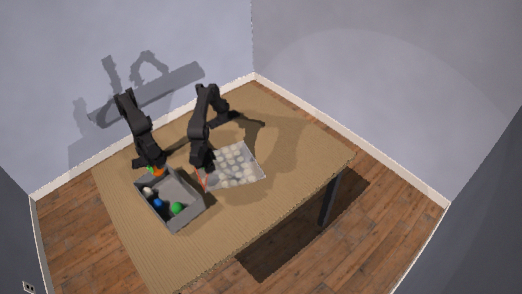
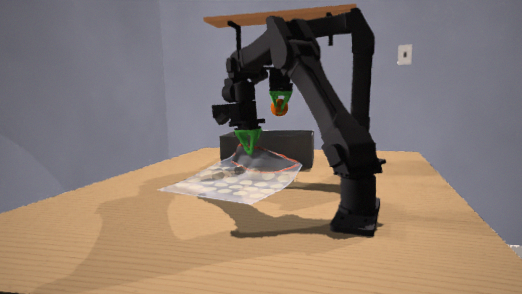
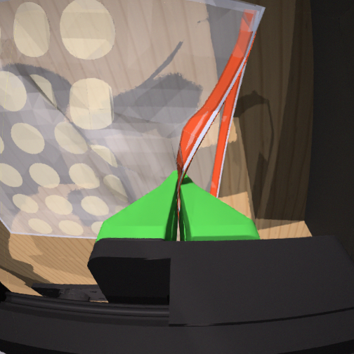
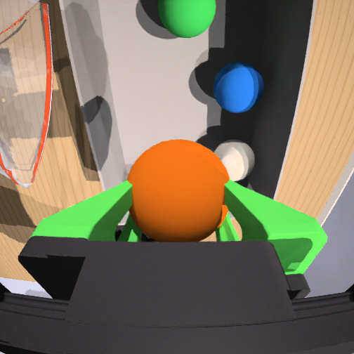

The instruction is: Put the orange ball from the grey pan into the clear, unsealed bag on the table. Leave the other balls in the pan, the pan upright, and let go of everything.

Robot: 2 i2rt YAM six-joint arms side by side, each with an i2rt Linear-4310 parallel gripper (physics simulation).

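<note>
The orange ball [image 1: 158, 172] [image 2: 279, 109] [image 4: 177, 190] is held between the fingers of my right gripper [image 1: 156, 169] [image 2: 280, 101] [image 4: 178, 178], raised over the back end of the upright grey pan [image 1: 189, 218] [image 2: 300, 146] [image 4: 145, 95]. My left gripper [image 1: 203, 170] [image 2: 249, 151] [image 3: 177, 178] is shut on the upper layer of the clear bag [image 1: 241, 165] [image 2: 257, 184] [image 3: 145, 112] [image 4: 17, 100] at its red-edged mouth. That layer is pulled up. The two red edges stand apart, and the mouth faces the pan. The bag's body lies on the table.
A green ball [image 1: 177, 208] [image 4: 187, 15], a blue ball [image 1: 158, 203] [image 4: 237, 88] and a white ball [image 1: 147, 191] [image 4: 236, 161] lie in the pan. The pan's near wall stands close to the bag mouth. A wooden shelf [image 2: 220, 21] is on the wall behind the arms.
</note>
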